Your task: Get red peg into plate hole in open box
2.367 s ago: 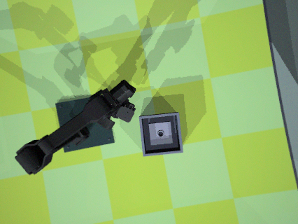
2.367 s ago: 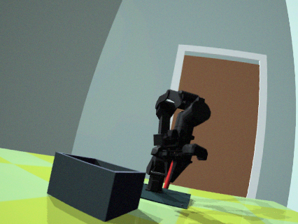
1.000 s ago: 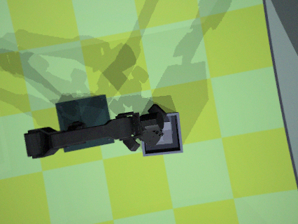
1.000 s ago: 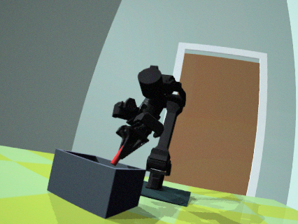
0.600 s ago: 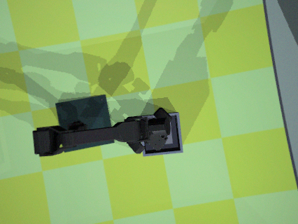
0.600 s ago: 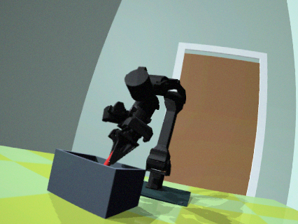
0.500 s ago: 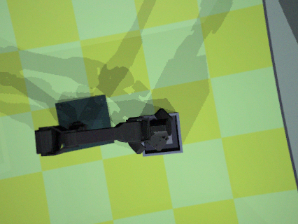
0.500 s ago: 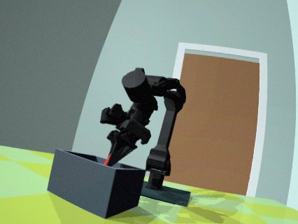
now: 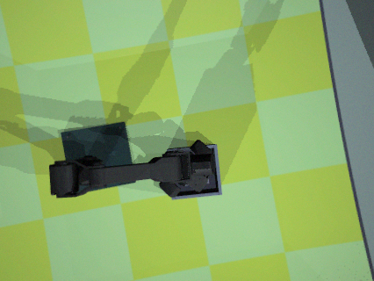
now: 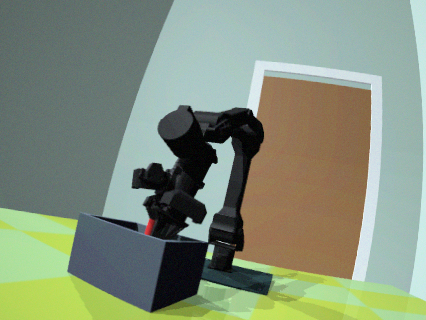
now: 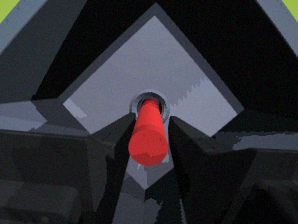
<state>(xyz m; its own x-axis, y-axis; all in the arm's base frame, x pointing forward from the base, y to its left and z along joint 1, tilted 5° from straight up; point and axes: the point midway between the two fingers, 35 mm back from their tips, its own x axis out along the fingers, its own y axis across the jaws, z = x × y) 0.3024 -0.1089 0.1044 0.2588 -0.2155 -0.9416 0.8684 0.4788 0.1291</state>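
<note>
Right now my gripper tip is 1 cm short of the red peg. The rest, counted from my gripper tip: dark box 4 cm below, 1 cm to the right, 1 cm ahead; then pale plate 2 cm below, 1 cm to the right, 1 cm ahead.
</note>
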